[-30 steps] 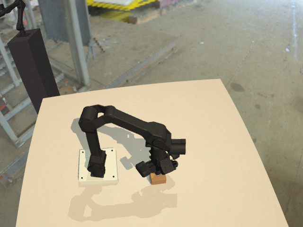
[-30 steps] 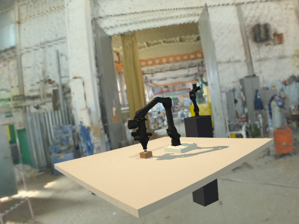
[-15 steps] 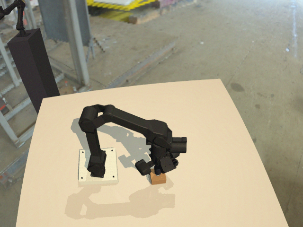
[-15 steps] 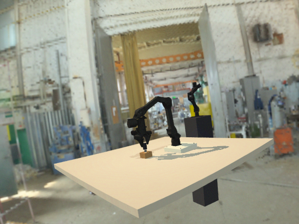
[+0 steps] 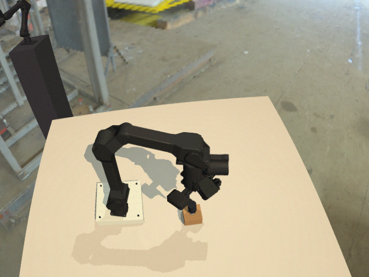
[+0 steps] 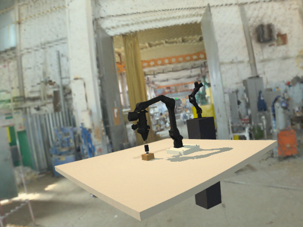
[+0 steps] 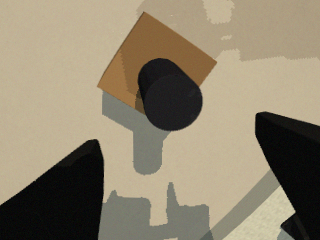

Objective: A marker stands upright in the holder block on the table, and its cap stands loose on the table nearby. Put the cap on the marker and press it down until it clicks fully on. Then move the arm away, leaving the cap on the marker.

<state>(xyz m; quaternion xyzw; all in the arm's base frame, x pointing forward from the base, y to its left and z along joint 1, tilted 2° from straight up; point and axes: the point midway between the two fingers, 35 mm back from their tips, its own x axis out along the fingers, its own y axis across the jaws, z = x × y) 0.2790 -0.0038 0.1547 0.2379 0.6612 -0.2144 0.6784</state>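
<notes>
Now: the black cap 6 cm below my gripper tip. From my gripper tip the other things lie so: brown holder block (13 cm below).
</notes>
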